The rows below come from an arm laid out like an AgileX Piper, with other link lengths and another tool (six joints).
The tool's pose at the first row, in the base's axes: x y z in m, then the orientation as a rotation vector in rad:
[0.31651 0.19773 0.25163 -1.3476 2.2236 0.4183]
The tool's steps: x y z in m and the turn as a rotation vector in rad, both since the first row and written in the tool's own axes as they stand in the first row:
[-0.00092 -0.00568 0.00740 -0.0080 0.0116 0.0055]
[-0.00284 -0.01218 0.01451 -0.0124 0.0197 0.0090]
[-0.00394 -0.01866 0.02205 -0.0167 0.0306 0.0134]
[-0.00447 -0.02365 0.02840 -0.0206 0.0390 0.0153]
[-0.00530 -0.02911 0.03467 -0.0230 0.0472 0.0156]
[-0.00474 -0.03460 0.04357 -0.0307 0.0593 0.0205]
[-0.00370 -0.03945 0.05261 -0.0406 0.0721 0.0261]
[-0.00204 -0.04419 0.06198 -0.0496 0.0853 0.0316]
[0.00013 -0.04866 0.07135 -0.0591 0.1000 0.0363]
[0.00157 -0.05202 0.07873 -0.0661 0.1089 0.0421]
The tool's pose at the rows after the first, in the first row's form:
[0.32381 0.19948 0.24602 -1.3516 2.2378 0.4228]
[0.33215 0.20144 0.24121 -1.3541 2.2474 0.4245]
[0.34027 0.20302 0.23558 -1.3570 2.2599 0.4246]
[0.34654 0.20428 0.23062 -1.3611 2.2685 0.4249]
[0.35332 0.20550 0.22589 -1.3661 2.2756 0.4230]
[0.36027 0.20701 0.21821 -1.3707 2.2897 0.4267]
[0.36651 0.20853 0.21014 -1.3761 2.3052 0.4328]
[0.37250 0.20981 0.20145 -1.3812 2.3208 0.4375]
[0.37806 0.21084 0.19248 -1.3882 2.3371 0.4417]
[0.38239 0.21192 0.18556 -1.3899 2.3493 0.4469]

